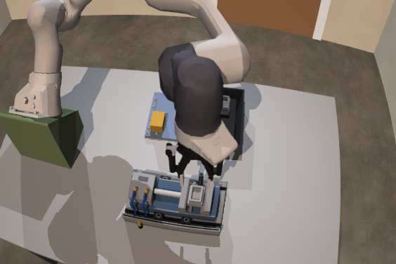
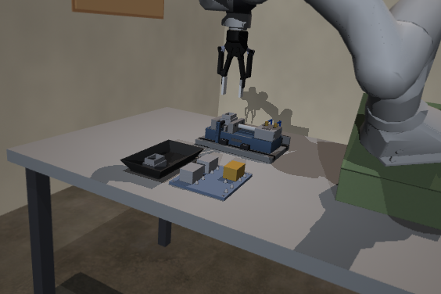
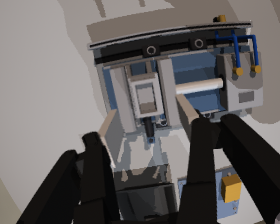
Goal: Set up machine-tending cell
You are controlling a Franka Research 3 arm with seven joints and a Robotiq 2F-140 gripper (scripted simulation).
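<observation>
My hand is 170 mm above the blue vise, 60 mm past it and 10 mm to the right of it. Also, from my hand: brass blank: 300 mm to the left, 190 mm below, 130 mm behind; aluminium blank: 290 mm to the left, 190 mm below, 40 mm behind.
</observation>
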